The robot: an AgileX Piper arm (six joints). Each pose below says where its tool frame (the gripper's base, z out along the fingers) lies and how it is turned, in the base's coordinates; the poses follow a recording.
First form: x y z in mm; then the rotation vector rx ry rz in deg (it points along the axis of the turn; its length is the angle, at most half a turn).
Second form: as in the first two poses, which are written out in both.
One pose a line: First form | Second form
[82 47 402 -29.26 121.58 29.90] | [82 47 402 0.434 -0.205 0.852 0.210]
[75 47 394 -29.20 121.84 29.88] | [75 47 394 0.432 -0.204 0.853 0.209]
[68 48 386 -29.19 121.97 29.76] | [68 48 386 0.431 -0.204 0.854 0.208]
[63 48 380 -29.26 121.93 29.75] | [63 48 380 0.432 -0.205 0.854 0.208]
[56 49 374 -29.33 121.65 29.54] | [56 49 374 0.434 -0.206 0.852 0.207]
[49 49 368 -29.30 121.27 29.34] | [49 49 368 0.437 -0.206 0.851 0.206]
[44 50 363 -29.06 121.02 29.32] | [44 50 363 0.439 -0.204 0.850 0.206]
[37 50 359 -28.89 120.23 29.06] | [37 50 359 0.446 -0.204 0.847 0.205]
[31 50 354 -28.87 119.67 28.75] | [31 50 354 0.451 -0.204 0.845 0.203]
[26 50 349 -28.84 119.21 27.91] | [26 50 349 0.456 -0.204 0.844 0.198]
